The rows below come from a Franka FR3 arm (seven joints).
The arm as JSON. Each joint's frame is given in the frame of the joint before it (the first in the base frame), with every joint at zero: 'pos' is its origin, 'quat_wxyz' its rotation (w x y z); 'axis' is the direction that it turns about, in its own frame. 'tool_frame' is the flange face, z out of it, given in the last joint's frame.
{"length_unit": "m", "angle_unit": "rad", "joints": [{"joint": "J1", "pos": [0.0, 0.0, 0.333], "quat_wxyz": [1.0, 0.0, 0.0, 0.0], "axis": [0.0, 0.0, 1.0]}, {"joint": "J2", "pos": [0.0, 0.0, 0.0], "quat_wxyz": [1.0, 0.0, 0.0, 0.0], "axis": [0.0, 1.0, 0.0]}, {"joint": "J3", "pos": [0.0, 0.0, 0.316], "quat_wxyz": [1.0, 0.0, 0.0, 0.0], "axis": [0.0, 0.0, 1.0]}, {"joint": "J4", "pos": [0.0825, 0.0, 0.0], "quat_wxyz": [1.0, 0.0, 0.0, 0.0], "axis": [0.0, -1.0, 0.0]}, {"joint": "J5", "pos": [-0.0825, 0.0, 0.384], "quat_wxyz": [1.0, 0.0, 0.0, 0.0], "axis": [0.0, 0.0, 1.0]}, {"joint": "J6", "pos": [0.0, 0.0, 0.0], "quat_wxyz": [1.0, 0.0, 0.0, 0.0], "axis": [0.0, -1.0, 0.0]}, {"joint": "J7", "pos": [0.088, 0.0, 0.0], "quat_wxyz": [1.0, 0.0, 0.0, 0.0], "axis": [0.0, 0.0, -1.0]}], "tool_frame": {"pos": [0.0, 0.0, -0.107], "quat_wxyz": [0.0, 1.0, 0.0, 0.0]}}
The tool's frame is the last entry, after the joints.
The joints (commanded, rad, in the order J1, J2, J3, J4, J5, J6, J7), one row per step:
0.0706 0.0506 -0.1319 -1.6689 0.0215 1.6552 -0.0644
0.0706 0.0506 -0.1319 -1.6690 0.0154 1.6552 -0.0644
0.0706 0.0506 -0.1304 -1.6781 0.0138 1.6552 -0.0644
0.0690 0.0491 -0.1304 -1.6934 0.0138 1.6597 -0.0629
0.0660 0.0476 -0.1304 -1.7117 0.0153 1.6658 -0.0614
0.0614 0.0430 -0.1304 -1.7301 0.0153 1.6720 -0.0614
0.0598 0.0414 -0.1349 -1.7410 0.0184 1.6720 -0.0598
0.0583 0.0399 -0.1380 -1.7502 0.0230 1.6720 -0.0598
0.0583 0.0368 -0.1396 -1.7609 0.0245 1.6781 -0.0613
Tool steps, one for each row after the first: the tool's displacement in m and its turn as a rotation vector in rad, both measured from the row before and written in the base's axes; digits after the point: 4 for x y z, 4 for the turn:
0.0000 -0.0006 -0.0001 -0.0060 0.0005 0.0009
-0.0008 0.0007 -0.0043 -0.0010 0.0092 0.0017
-0.0013 -0.0009 -0.0060 0.0006 0.0093 -0.0032
-0.0016 -0.0016 -0.0073 0.0022 0.0106 -0.0049
-0.0024 -0.0026 -0.0056 0.0011 0.0076 -0.0048
-0.0018 -0.0031 -0.0042 0.0036 0.0091 -0.0084
-0.0015 -0.0021 -0.0035 0.0052 0.0073 -0.0056
-0.0012 -0.0008 -0.0028 0.0021 0.0013 -0.0006

